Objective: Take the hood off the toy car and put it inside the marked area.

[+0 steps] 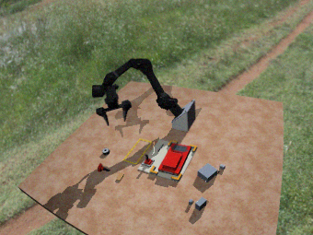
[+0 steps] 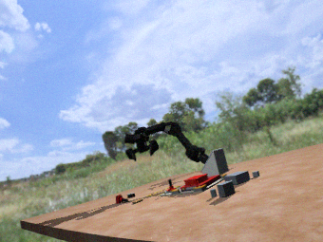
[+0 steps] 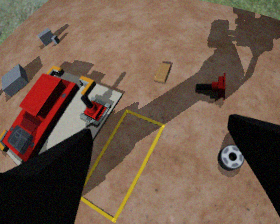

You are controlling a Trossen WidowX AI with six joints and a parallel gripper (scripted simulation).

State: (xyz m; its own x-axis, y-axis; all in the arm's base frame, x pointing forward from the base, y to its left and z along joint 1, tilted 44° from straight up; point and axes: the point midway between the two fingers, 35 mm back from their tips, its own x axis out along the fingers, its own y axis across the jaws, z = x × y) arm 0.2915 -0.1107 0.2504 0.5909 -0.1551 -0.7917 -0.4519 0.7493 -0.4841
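My gripper tip is now 40 mm short of the red hood, 300 mm to the right of it and 150 mm above it. The rest, counted from my gripper tip: dark ring: 50 mm ahead, 90 mm to the right, 180 mm below; then tan block: 190 mm ahead, 80 mm to the left, 190 mm below.
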